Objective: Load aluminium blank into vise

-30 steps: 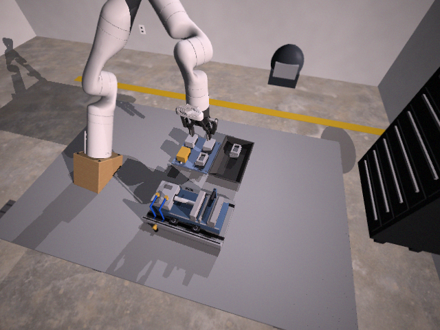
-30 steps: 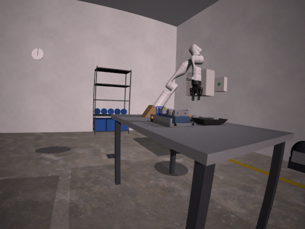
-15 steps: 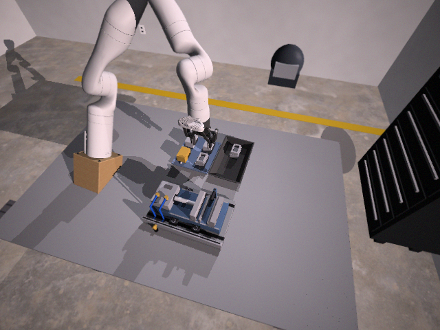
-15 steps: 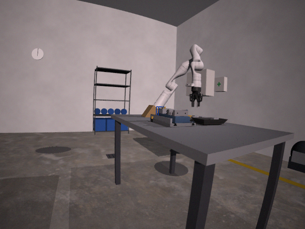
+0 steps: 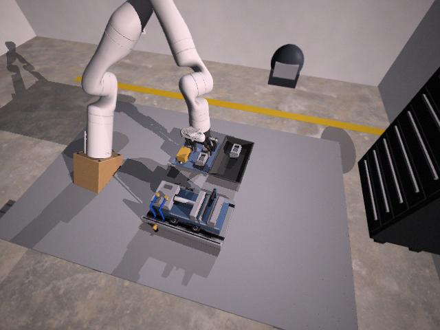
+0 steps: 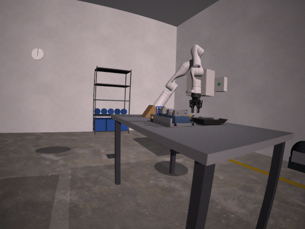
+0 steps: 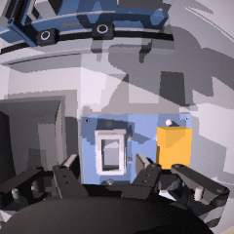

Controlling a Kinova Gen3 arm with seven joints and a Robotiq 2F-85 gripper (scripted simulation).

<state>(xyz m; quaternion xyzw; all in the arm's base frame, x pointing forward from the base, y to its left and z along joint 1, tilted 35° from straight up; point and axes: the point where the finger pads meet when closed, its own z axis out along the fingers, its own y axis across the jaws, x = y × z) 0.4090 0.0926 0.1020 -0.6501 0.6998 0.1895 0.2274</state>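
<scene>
The brass blank is 9 cm behind my hand and 6 cm below it. The rest, counted from my hand: vise rail 3 cm ahead, 33 cm to the right, 5 cm below; then hose block 6 cm behind, 23 cm to the right, 1 cm below; then vise 4 cm ahead, 24 cm to the right, 4 cm below.
</scene>
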